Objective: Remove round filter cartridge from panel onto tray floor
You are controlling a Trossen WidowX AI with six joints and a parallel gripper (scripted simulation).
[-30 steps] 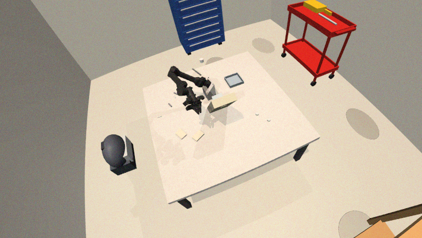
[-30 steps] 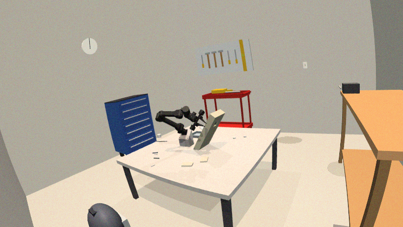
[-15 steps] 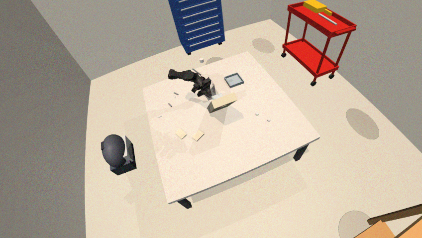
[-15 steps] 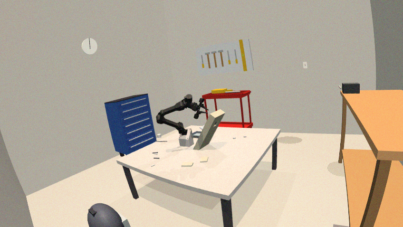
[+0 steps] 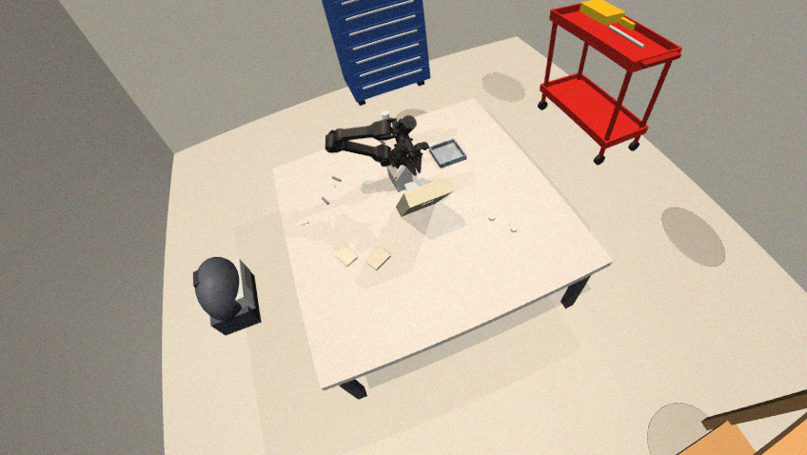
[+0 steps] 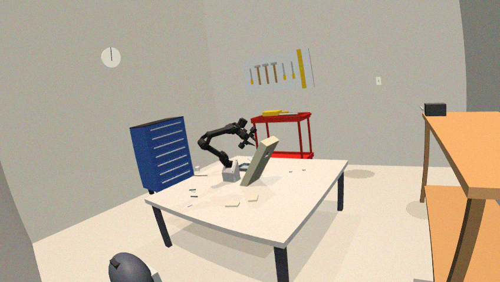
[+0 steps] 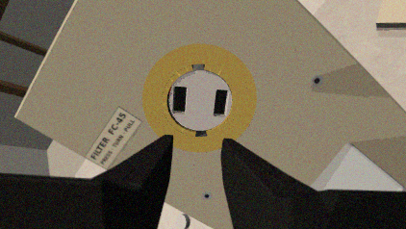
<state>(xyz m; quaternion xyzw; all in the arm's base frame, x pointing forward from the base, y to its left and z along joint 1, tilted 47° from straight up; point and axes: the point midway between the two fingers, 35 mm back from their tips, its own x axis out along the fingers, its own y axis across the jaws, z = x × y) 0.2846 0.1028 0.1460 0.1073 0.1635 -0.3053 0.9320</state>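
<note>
Right now my gripper tip is 6 cm short of the round grey filter cartridge, 1 cm to the left of it and 5 cm above it. Round my gripper tip: grey tray 31 cm behind, 33 cm to the left, 31 cm below.
</note>
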